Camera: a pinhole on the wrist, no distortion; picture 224 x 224 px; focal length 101.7 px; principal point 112.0 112.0 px. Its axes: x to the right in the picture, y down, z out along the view. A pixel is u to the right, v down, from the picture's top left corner.
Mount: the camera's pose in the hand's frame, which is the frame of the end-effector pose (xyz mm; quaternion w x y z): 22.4 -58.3 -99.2 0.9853 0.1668 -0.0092 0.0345
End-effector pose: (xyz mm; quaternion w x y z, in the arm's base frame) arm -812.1 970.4 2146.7 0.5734 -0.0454 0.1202 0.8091
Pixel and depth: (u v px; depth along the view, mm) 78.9 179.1 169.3
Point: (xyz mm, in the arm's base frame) -780.2 959.7 2246.2
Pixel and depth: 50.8 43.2 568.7
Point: -101.1 971.4 2410.8
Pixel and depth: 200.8 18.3 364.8
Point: -479.8 1486.3 2142.4
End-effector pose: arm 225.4 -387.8 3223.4 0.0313 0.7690 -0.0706 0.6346
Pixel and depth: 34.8 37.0 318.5
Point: 361.0 5.5 3017.2
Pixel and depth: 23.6 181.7 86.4
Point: 219.7 -348.4 3168.8
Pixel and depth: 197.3 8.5 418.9
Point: 546.7 129.8 3607.6
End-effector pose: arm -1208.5 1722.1 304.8 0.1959 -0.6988 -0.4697 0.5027
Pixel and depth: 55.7 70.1 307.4
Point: -1477.3 1713.4 533.5
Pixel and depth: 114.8 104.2 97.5
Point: -1243.4 1792.2 368.4
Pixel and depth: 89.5 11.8 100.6
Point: -1260.6 1824.9 456.0
